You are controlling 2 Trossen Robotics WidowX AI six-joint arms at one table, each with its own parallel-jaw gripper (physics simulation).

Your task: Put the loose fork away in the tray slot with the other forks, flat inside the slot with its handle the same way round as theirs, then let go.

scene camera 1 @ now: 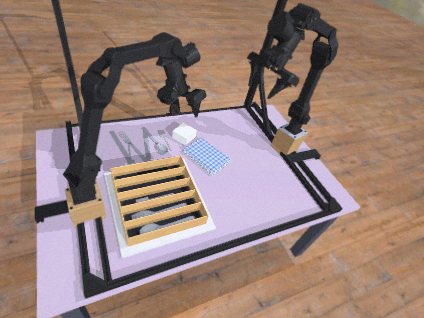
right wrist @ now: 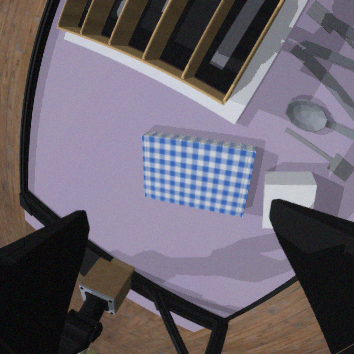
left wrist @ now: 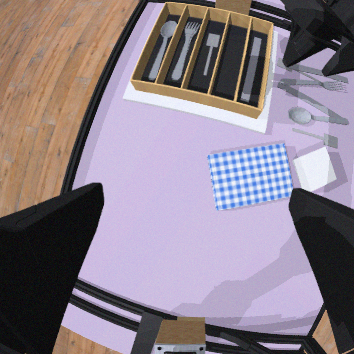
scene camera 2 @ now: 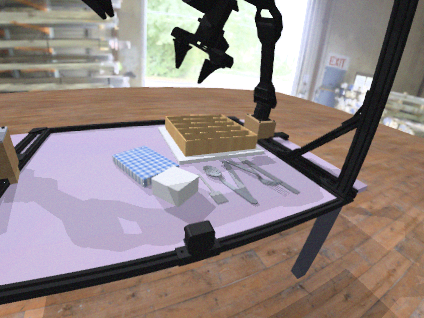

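The loose fork (scene camera 1: 123, 135) (scene camera 2: 270, 182) (left wrist: 327, 85) lies on the table beside the wooden tray (scene camera 1: 167, 232) (scene camera 2: 220, 146) (left wrist: 200, 99) (right wrist: 205, 90), among other loose cutlery. In the left wrist view its tines point right. A tray fork (left wrist: 185, 52) lies in the second slot from the left, tines at the top and handle towards the bottom. My right gripper (scene camera 1: 185, 113) (scene camera 2: 190, 74) (left wrist: 305, 68) (right wrist: 180, 215) is open and empty, high above the table. My left gripper (scene camera 1: 261, 86) (left wrist: 200, 195) is open and empty, raised away from the fork.
A loose knife (left wrist: 315, 104), a spoon (scene camera 1: 161, 146) (left wrist: 301, 115) (right wrist: 307, 116) and a small spatula (left wrist: 330, 139) (right wrist: 342, 167) lie near the fork. A white block (scene camera 1: 184, 134) (scene camera 2: 175, 185) stands beside a checked cloth (scene camera 1: 206, 156) (left wrist: 250, 177) (right wrist: 197, 175).
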